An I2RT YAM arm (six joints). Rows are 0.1 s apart.
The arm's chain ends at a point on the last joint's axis. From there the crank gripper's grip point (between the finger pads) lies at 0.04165 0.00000 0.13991 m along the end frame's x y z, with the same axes.
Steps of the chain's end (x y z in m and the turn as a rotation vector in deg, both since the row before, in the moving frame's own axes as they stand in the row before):
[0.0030, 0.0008, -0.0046, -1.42, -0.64, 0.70]
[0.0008, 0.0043, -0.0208, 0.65, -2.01, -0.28]
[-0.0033, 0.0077, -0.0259, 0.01, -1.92, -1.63]
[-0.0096, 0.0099, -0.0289, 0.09, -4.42, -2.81]
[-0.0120, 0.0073, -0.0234, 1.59, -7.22, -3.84]
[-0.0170, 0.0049, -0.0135, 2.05, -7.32, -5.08]
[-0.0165, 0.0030, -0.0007, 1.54, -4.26, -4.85]
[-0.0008, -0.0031, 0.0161, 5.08, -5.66, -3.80]
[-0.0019, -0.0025, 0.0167, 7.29, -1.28, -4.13]
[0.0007, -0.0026, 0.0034, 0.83, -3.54, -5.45]
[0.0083, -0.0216, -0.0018, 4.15, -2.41, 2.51]
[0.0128, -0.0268, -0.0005, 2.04, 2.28, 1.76]
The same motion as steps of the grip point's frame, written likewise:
[0.0014, 0.0048, -0.0042, -1.42, -0.64, 0.70]
[-0.0041, 0.0025, -0.0194, 0.65, -2.01, -0.28]
[-0.0080, 0.0066, -0.0246, 0.01, -1.92, -1.63]
[-0.0206, 0.0079, -0.0261, 0.09, -4.42, -2.81]
[-0.0301, 0.0012, -0.0194, 1.59, -7.22, -3.84]
[-0.0355, -0.0031, -0.0095, 2.05, -7.32, -5.08]
[-0.0273, -0.0039, 0.0019, 1.54, -4.26, -4.85]
[-0.0153, -0.0179, 0.0188, 5.08, -5.66, -3.80]
[-0.0058, -0.0232, 0.0163, 7.29, -1.28, -4.13]
[-0.0083, -0.0082, 0.0057, 0.83, -3.54, -5.45]
[0.0026, -0.0301, -0.0005, 4.15, -2.41, 2.51]
[0.0184, -0.0304, -0.0023, 2.04, 2.28, 1.76]

